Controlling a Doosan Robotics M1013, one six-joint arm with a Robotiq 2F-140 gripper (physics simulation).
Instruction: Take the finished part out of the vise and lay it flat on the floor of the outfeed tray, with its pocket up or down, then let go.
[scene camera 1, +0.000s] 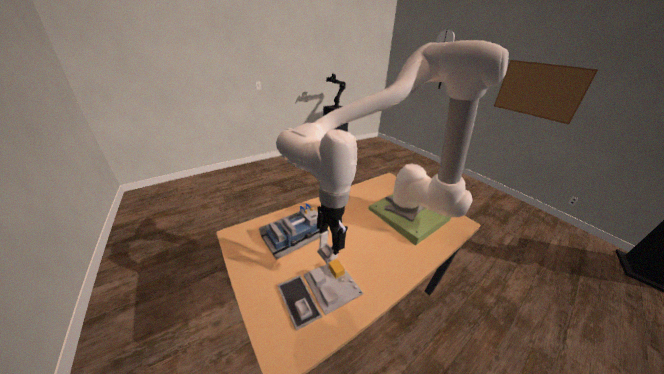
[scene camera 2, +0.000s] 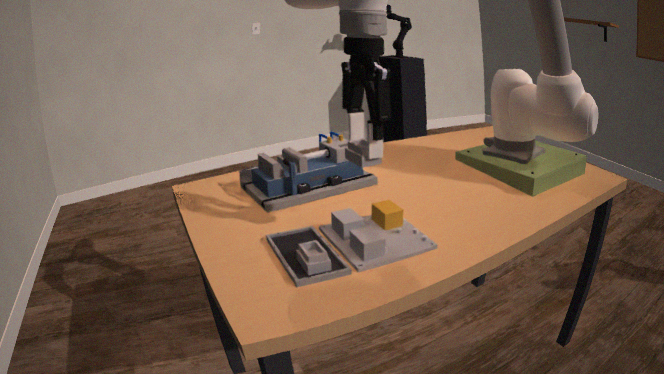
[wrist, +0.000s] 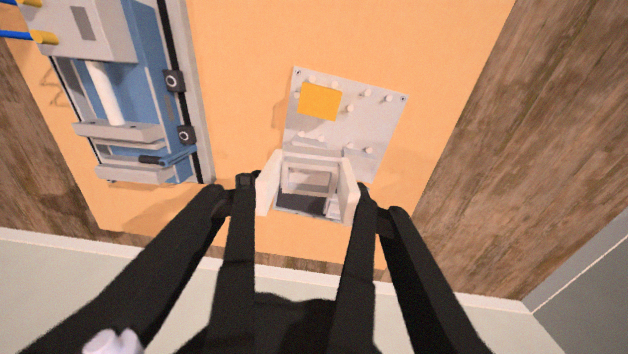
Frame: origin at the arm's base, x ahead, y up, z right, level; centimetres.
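Where they show: gripper, fingertip midpoint: (scene camera 1: 328, 252) (scene camera 2: 365, 152) (wrist: 310, 166); arm's base, link origin: (scene camera 1: 404, 208) (scene camera 2: 515, 153).
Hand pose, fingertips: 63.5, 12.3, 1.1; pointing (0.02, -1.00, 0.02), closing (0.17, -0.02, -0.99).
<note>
Each offset is from my fingertips to the top centre of the thing, as dx, dy, dz.
My gripper (scene camera 1: 332, 248) (scene camera 2: 366, 142) (wrist: 310, 166) is shut on the finished part {+0.6, +2.1, +0.1} (scene camera 1: 325, 252) (scene camera 2: 358, 154) (wrist: 311, 181), a light grey block with a rectangular pocket. It holds the part in the air, pocket facing up toward the wrist camera. The blue and grey vise {-5.8, -6.7, +29.3} (scene camera 1: 292, 231) (scene camera 2: 320, 172) (wrist: 142, 90) stands apart from the part; no part shows between its jaws. The outfeed tray (scene camera 1: 294, 290) (scene camera 2: 290, 243) (wrist: 300, 204) is shallow with a dark floor and grey rim. The held part partly hides it in the wrist view.
Another pocketed grey part {+16.0, -12.5, -4.3} (scene camera 1: 303, 308) (scene camera 2: 314, 257) (wrist: 332, 208) sits inside the tray, toward one end. Beside the tray lies a grey pegged plate {+0.5, -15.8, -3.8} (scene camera 1: 347, 295) (scene camera 2: 412, 243) (wrist: 372, 122) with a yellow block {-5.0, -12.2, -0.7} (scene camera 1: 336, 269) (scene camera 2: 387, 215) (wrist: 320, 102) and two grey blocks.
</note>
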